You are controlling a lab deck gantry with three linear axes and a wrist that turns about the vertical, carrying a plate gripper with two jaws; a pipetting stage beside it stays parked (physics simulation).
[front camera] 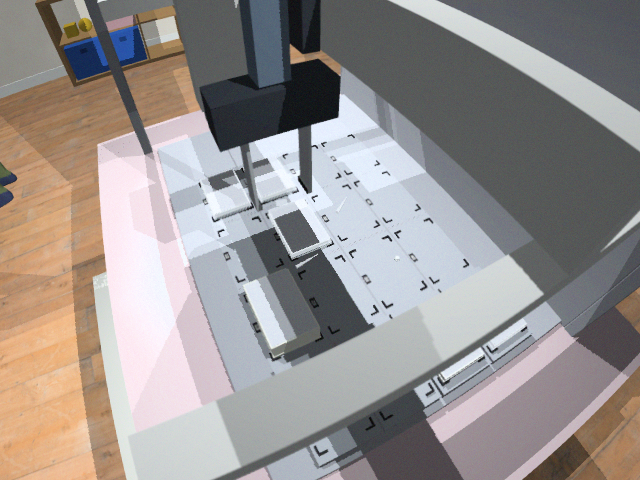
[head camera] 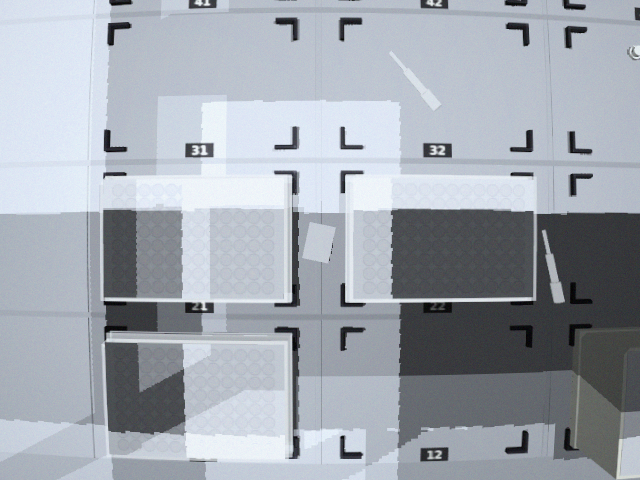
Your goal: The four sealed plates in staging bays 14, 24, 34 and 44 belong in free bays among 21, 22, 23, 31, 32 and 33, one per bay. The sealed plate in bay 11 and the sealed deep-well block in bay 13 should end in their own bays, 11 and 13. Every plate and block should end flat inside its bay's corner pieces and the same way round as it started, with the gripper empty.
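Frame: origin at the robot's base, x up, y ahead, z left, level; metres.
Seen in the pictures: gripper, between the fingertips: [front camera: 280, 194]; robot's base, origin of its link: [front camera: 200, 183] [head camera: 115, 447].
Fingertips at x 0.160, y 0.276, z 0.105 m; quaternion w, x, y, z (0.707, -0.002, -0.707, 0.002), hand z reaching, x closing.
Observation:
Offsets run from my fingertips to a thing's top centre. "spot": to the spot under its first point.
My gripper [front camera: 283, 200] is open and empty, its jaws hanging above the deck near bays 21 and 22; it does not show in the head view. A sealed plate {dx -0.146, dy -0.212, dz +0.045 m} [front camera: 276, 187] [head camera: 196, 248] lies flat in bay 21. Another sealed plate {dx -0.146, dy -0.048, dz +0.045 m} [front camera: 302, 229] [head camera: 449, 248] lies flat in bay 22. The bay 11 plate {dx -0.146, dy -0.212, dz -0.062 m} [front camera: 227, 198] [head camera: 196, 397] sits inside its corners. The tall deep-well block {dx -0.118, dy +0.116, dz -0.062 m} [front camera: 281, 310] [head camera: 594, 392] stands in bay 13. Two white plates, in bay 34 {spot: dx -0.131, dy +0.337, dz +0.147 m} [front camera: 461, 365] and bay 44 {spot: dx -0.131, dy +0.339, dz +0.254 m} [front camera: 508, 334], partly show behind the front beam. Staging bays 14 and 24 show bare corner pieces.
A pale frame beam [front camera: 330, 361] crosses the front view. A small pale card {dx -0.159, dy -0.130, dz +0.042 m} [head camera: 318, 242] lies between bays 21 and 22. One pipette-like item {dx -0.152, dy -0.065, dz +0.154 m} [head camera: 416, 81] lies in bay 32; another {dx -0.152, dy +0.032, dz +0.026 m} [head camera: 553, 268] lies beside bay 22 towards bay 23. A tiny round item {dx -0.156, dy +0.104, dz +0.182 m} [front camera: 397, 258] [head camera: 634, 51] lies in bay 33.

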